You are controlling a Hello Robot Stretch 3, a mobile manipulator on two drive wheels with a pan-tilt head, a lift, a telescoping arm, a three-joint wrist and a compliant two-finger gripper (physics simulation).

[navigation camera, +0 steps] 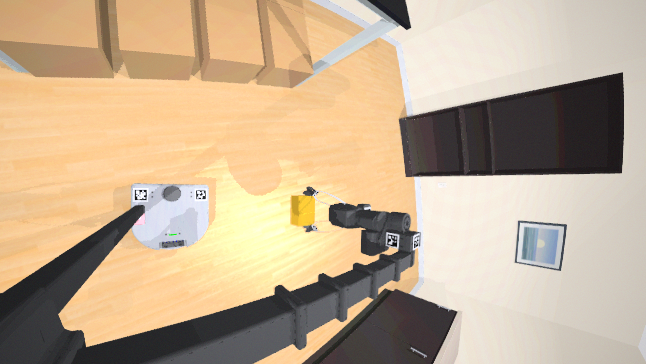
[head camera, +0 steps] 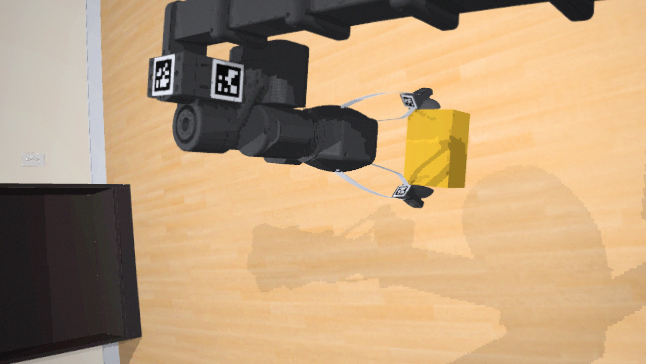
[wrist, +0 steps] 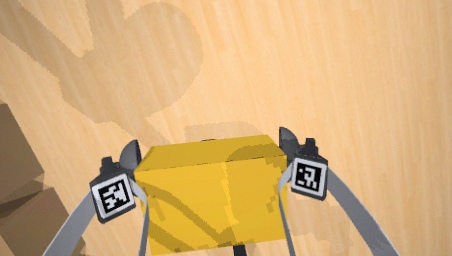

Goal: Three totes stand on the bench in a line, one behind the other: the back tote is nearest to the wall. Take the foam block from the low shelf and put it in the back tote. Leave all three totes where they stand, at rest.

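Pixels of known places: gripper, between the fingertips: (navigation camera: 304,208) (head camera: 429,149) (wrist: 211,151); robot's base, origin of its link: (navigation camera: 172,193).
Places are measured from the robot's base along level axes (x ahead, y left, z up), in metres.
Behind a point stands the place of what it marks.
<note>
The foam block, a yellow box shape (head camera: 430,150) @[x -0.018, y -0.348, z 0.760 m] (navigation camera: 301,211) @[x -0.022, y -0.332, z 0.759 m] (wrist: 215,200) @[x -0.022, y -0.357, z 0.760 m], is between the two fingertips of my gripper (head camera: 421,147) @[x -0.022, y -0.374, z 0.718 m] (navigation camera: 310,210) @[x -0.022, y -0.374, z 0.718 m] (wrist: 211,151) @[x -0.022, y -0.374, z 0.718 m]. The gripper is shut on it, one fingertip at each end, and holds it above the wooden floor. The extended arm runs along the top of the head view. In the navigation view, a dark corner of the bench top (navigation camera: 397,11) @[x 0.808, y -0.688, z 0.914 m] and a pale bench leg (navigation camera: 350,45) @[x 0.831, y -0.737, z 0.598 m] show at the top. The three totes do not show in these views.
Several cardboard boxes (navigation camera: 160,65) @[x 0.609, y 0.099, z 0.161 m] (wrist: 17,150) @[x 0.682, y -0.224, z 0.063 m] stand by the bench leg. My round-ended grey base (navigation camera: 172,215) @[x -0.099, y -0.001, z 0.160 m] is left of the block in the navigation view. A tall dark shelf unit (head camera: 128,260) @[x 0.578, y -2.478, z 0.041 m] (navigation camera: 406,147) @[x 0.581, y -2.477, z 0.062 m] stands at the wall. A dark cabinet (navigation camera: 385,330) is below the arm there.
</note>
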